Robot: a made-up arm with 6 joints. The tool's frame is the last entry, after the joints. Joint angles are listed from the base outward. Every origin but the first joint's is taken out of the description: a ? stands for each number. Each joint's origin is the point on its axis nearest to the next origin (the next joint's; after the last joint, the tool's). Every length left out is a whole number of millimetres.
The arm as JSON. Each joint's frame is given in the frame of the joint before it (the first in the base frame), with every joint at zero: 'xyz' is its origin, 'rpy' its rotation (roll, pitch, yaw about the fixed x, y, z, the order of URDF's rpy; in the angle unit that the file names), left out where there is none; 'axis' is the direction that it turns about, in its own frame. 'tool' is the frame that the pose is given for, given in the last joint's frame.
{
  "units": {
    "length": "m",
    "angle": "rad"
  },
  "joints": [
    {
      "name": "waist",
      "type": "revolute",
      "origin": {
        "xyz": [
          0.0,
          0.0,
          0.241
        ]
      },
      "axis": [
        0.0,
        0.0,
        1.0
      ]
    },
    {
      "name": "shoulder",
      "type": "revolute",
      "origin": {
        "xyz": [
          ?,
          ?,
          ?
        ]
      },
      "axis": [
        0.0,
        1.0,
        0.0
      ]
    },
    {
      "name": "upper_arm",
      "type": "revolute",
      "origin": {
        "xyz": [
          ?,
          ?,
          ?
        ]
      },
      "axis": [
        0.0,
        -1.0,
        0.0
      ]
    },
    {
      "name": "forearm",
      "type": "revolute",
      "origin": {
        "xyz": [
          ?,
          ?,
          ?
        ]
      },
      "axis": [
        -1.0,
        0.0,
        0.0
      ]
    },
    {
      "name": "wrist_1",
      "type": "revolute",
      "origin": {
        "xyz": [
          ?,
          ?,
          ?
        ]
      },
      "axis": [
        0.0,
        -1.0,
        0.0
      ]
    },
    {
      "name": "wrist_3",
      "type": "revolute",
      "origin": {
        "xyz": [
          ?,
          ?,
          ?
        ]
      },
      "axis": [
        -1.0,
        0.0,
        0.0
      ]
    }
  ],
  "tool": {
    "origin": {
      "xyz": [
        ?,
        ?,
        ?
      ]
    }
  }
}
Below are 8 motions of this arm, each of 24 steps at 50 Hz.
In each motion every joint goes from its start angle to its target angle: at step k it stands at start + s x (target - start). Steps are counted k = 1, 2, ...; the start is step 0. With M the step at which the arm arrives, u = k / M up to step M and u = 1 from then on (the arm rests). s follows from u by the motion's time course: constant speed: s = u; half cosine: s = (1 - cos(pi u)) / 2; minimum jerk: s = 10 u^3 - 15 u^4 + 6 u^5.
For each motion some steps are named. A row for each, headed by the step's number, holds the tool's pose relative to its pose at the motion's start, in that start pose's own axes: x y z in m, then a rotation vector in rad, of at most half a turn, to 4 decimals.
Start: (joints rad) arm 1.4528 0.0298 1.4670 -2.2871 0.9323 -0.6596
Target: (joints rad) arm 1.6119 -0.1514 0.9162 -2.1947 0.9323 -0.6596
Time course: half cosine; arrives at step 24
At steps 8, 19, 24:
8: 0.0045 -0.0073 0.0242 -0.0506 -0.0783 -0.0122
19: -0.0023 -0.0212 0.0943 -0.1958 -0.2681 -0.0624
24: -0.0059 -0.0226 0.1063 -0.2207 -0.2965 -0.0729

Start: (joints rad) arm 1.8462 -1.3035 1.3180 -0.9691 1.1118 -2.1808
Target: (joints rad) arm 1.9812 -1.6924 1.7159 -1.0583 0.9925 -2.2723
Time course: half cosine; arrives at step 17
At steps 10, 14, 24:
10: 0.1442 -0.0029 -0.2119 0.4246 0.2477 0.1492
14: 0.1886 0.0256 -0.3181 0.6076 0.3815 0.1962
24: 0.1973 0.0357 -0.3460 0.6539 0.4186 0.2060

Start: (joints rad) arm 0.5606 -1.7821 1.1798 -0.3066 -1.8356 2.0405
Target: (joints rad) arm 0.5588 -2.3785 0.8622 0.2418 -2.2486 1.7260
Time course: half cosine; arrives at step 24
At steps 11, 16, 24:
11: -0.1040 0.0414 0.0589 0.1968 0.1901 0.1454
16: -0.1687 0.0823 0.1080 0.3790 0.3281 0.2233
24: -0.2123 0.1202 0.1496 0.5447 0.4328 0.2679

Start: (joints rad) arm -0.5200 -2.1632 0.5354 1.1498 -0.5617 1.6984
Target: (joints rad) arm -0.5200 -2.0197 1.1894 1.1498 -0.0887 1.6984
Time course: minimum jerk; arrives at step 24
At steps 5, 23, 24:
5: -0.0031 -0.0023 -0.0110 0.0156 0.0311 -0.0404
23: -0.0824 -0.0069 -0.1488 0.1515 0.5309 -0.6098
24: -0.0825 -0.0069 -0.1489 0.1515 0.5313 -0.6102

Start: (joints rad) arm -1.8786 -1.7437 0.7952 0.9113 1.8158 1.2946
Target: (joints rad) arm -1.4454 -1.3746 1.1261 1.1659 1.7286 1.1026
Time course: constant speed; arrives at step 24
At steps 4, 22, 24:
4: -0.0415 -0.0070 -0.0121 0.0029 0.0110 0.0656
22: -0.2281 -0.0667 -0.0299 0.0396 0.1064 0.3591
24: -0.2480 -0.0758 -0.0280 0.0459 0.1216 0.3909

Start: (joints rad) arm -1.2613 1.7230 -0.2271 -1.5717 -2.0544 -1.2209
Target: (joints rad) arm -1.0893 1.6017 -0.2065 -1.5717 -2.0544 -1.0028
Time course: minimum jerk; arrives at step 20
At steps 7, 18, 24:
7: 0.0035 0.0009 -0.0117 -0.0632 -0.0508 -0.0047
18: 0.0216 0.0042 -0.0473 -0.2641 -0.2111 -0.0462
24: 0.0219 0.0043 -0.0477 -0.2663 -0.2129 -0.0469

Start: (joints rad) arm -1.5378 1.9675 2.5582 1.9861 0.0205 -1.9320
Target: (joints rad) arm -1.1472 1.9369 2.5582 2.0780 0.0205 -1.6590
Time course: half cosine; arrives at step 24
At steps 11, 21, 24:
11: -0.0077 0.0881 0.0178 -0.0643 -0.0329 0.1377
21: -0.0342 0.1887 0.0501 -0.1377 -0.1010 0.2945
24: -0.0368 0.1956 0.0528 -0.1427 -0.1071 0.3053

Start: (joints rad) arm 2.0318 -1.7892 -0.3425 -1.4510 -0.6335 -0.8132
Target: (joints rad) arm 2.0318 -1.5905 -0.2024 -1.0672 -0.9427 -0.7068
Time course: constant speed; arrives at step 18
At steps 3, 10, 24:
3: 0.0027 0.0053 0.0063 -0.0624 0.0030 -0.0707
10: 0.0094 0.0177 0.0209 -0.1984 0.0102 -0.2428
24: 0.0178 0.0320 0.0370 -0.3364 0.0188 -0.4508

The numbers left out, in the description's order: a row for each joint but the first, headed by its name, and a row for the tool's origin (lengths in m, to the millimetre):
shoulder: 0.0 0.0 0.0
upper_arm: 0.0 0.0 0.249
forearm: 0.39 0.0 0.0
wrist_1: 0.0 -0.08 0.0
wrist_3: 0.0 0.0 0.0
tool: 0.0 0.0 0.0

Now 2 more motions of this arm.
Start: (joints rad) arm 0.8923 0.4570 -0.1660 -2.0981 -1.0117 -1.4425
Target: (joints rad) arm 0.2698 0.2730 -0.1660 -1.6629 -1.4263 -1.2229
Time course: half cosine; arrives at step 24
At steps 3, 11, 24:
3: -0.0069 0.0045 -0.0066 -0.0232 0.0061 -0.0017
11: -0.0901 0.0415 -0.0693 -0.2618 0.0412 -0.0010
24: -0.2341 0.0560 -0.1338 -0.5655 0.0019 0.0477

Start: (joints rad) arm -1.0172 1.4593 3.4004 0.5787 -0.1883 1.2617
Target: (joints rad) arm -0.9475 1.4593 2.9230 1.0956 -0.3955 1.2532
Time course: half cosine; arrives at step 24
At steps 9, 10, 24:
9: 0.0098 0.0433 0.0232 -0.1515 0.0059 0.1917
10: 0.0111 0.0521 0.0283 -0.1826 0.0052 0.2287
24: 0.0092 0.1439 0.0870 -0.5154 -0.0380 0.5700

